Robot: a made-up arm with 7 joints. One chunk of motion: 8 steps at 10 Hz.
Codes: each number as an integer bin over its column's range. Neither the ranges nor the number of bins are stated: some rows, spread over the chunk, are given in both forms.
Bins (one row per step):
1: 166 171 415 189 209 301 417
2: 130 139 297 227 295 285 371
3: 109 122 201 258 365 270 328
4: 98 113 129 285 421 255 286
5: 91 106 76 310 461 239 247
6: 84 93 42 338 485 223 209
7: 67 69 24 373 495 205 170
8: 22 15 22 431 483 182 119
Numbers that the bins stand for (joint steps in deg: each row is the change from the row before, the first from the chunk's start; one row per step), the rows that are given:
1: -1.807 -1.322 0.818 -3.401 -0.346 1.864 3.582
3: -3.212 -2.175 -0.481 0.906 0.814 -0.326 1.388
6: -3.829 -2.680 -1.445 5.900 1.707 -3.646 -1.547
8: -5.358 -4.039 -1.567 11.706 1.692 -6.542 -3.766
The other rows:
2: -2.695 -1.879 0.102 -1.029 0.294 0.734 2.448
4: -3.484 -2.332 -0.917 2.592 1.231 -1.385 0.352
5: -3.656 -2.454 -1.239 4.152 1.528 -2.516 -0.610
7: -4.248 -3.098 -1.554 8.085 1.781 -4.918 -2.508

